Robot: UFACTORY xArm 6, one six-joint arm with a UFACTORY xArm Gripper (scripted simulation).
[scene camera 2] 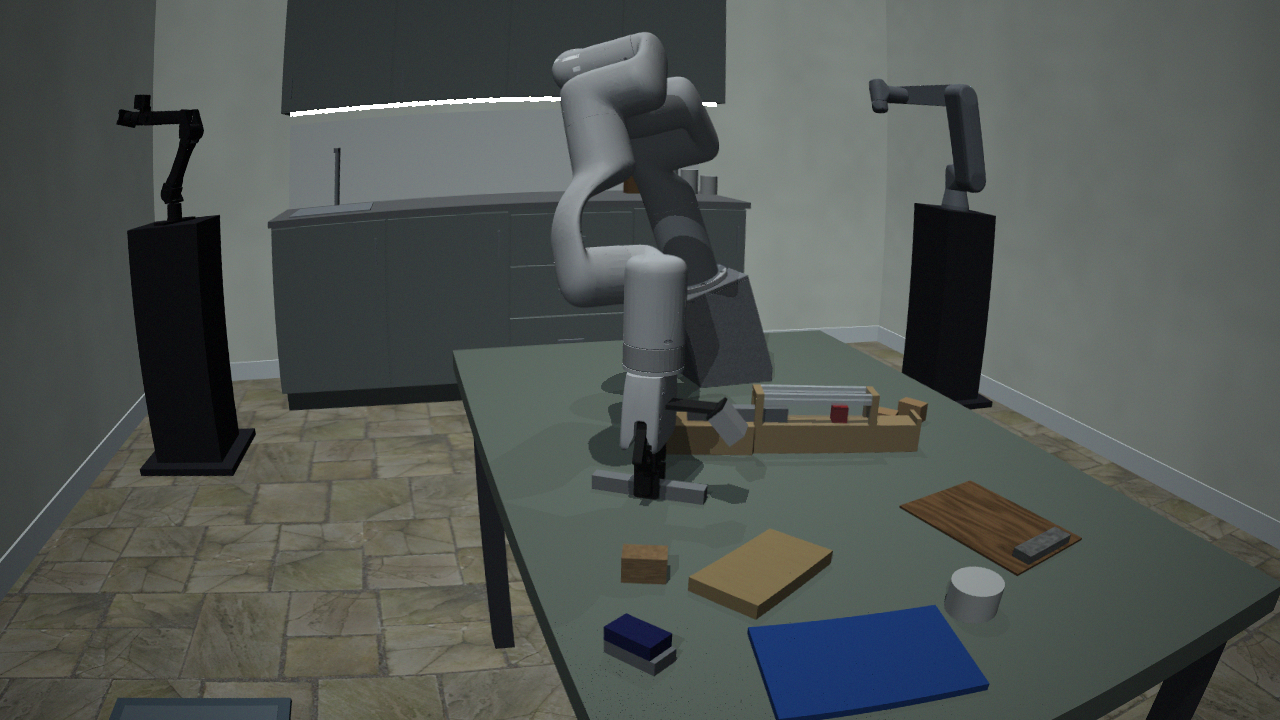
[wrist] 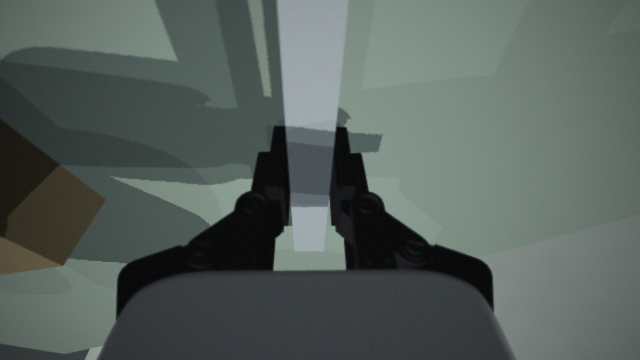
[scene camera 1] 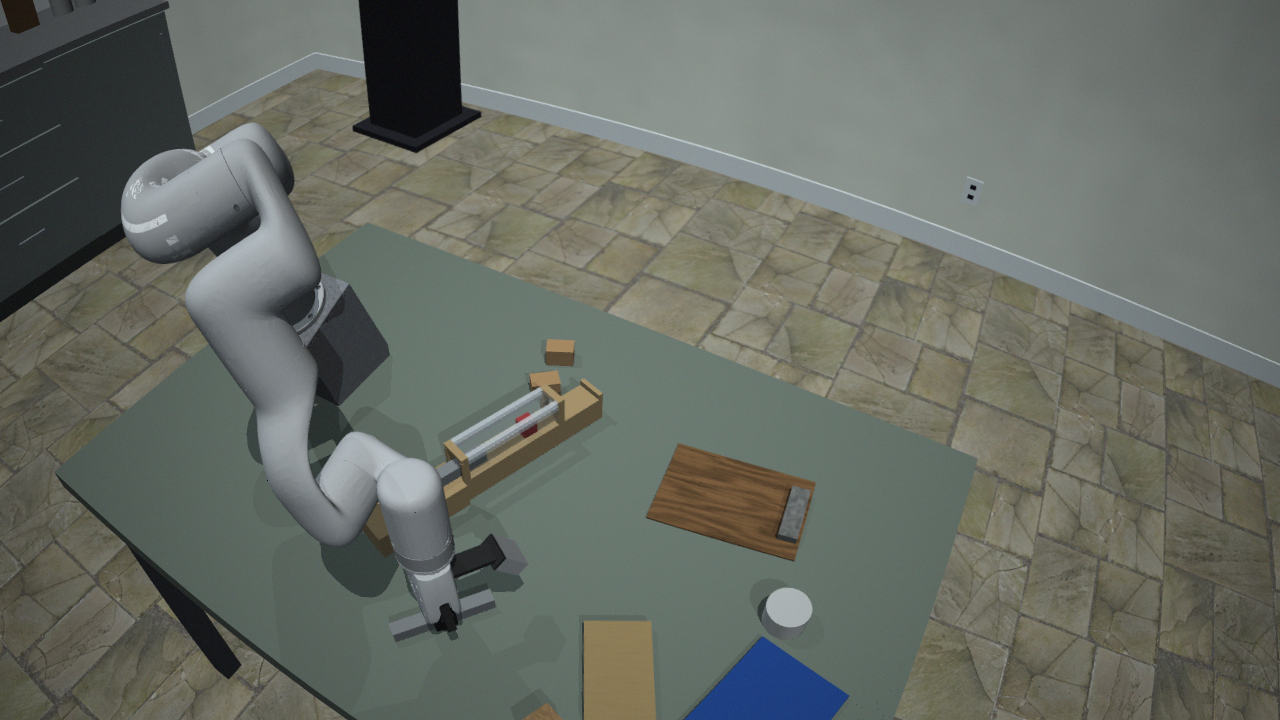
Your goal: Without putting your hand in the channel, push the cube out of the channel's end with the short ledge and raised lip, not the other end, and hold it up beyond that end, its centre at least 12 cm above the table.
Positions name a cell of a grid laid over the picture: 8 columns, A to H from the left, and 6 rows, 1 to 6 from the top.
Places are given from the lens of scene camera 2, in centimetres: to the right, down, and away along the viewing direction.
dark wooden board (scene camera 2: G5): 46, 22, 92
tan board (scene camera 2: E5): 12, 23, 80
The marked spots on the dark wooden board and the tan board are 37 cm apart.
